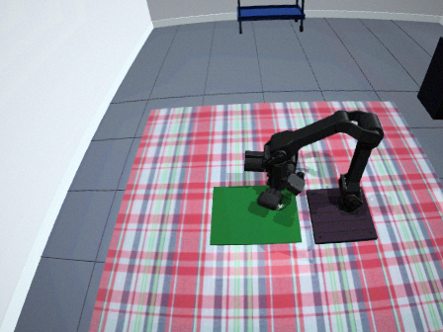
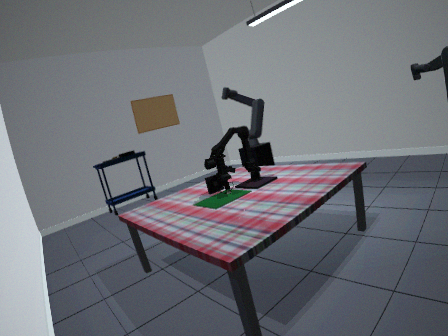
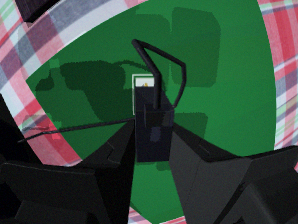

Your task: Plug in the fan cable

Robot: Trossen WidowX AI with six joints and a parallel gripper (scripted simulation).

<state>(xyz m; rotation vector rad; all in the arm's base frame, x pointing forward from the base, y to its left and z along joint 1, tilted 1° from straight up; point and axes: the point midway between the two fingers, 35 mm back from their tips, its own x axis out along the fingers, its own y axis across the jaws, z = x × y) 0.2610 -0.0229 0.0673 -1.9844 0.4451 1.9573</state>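
The dark fan plug lies 10 mm behind my gripper tip and 10 mm above it. The rest, counted from my gripper tip: black fan: 30 mm behind, 160 mm to the right, 20 mm above; then green board: 70 mm ahead, 30 mm to the left, 60 mm below; then white four-pin header: 10 mm behind, 40 mm below.
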